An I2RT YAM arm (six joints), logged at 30 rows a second.
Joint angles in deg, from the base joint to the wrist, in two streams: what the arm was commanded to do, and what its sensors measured. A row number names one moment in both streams.
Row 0, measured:
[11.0, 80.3, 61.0, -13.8, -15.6, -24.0]
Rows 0 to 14, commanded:
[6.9, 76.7, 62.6, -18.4, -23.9, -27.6]
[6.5, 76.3, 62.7, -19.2, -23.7, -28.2]
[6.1, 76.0, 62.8, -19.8, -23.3, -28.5]
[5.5, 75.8, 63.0, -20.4, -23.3, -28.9]
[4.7, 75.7, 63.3, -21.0, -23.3, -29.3]
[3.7, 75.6, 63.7, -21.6, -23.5, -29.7]
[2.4, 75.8, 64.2, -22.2, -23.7, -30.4]
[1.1, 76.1, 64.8, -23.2, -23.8, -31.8]
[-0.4, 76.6, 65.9, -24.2, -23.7, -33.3]
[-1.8, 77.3, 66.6, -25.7, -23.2, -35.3]
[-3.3, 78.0, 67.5, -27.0, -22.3, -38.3]
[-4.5, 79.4, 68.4, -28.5, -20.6, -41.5]
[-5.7, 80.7, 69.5, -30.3, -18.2, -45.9]
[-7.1, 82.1, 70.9, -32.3, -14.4, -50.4]
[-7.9, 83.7, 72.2, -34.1, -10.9, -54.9]
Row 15, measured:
[-4.1, 79.6, 66.7, -26.2, -20.5, -37.8]
